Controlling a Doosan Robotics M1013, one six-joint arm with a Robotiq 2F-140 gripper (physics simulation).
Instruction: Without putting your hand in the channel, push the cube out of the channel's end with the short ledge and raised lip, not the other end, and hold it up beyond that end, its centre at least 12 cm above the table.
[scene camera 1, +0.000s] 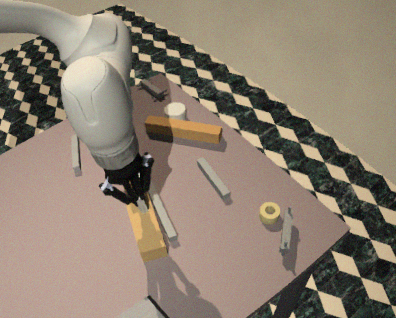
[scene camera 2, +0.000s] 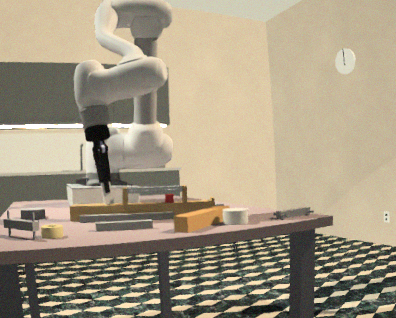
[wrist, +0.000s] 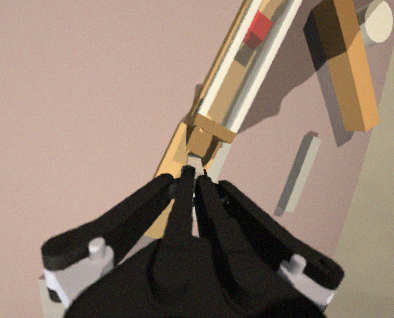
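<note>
The red cube (scene camera 2: 169, 198) (wrist: 259, 27) sits inside the channel (scene camera 2: 150, 208) (wrist: 218, 81), between its rails, towards the far half in the wrist view. In scene camera 1 the arm hides the cube. The short ledge's raised lip (scene camera 2: 213, 200) shows at the right end in scene camera 2. The long ledge (scene camera 1: 147, 237) (scene camera 2: 87, 212) (wrist: 172, 162) extends from the opposite end. My gripper (scene camera 1: 142, 205) (scene camera 2: 107, 201) (wrist: 192, 164) is shut and empty. Its fingertips are low over the long ledge, outside the channel mouth and a good way from the cube.
An orange bar (scene camera 1: 185, 131) (scene camera 2: 200, 220) (wrist: 350, 65) and a white cylinder (scene camera 1: 175, 111) (scene camera 2: 235, 216) (wrist: 378, 22) stand beside the channel. Grey bars (scene camera 1: 165, 217) (scene camera 1: 213, 178) lie on the ledge's side. A yellow ring (scene camera 1: 263, 215) (scene camera 2: 52, 231) is near a raised grey bar (scene camera 1: 286, 230) (scene camera 2: 19, 224).
</note>
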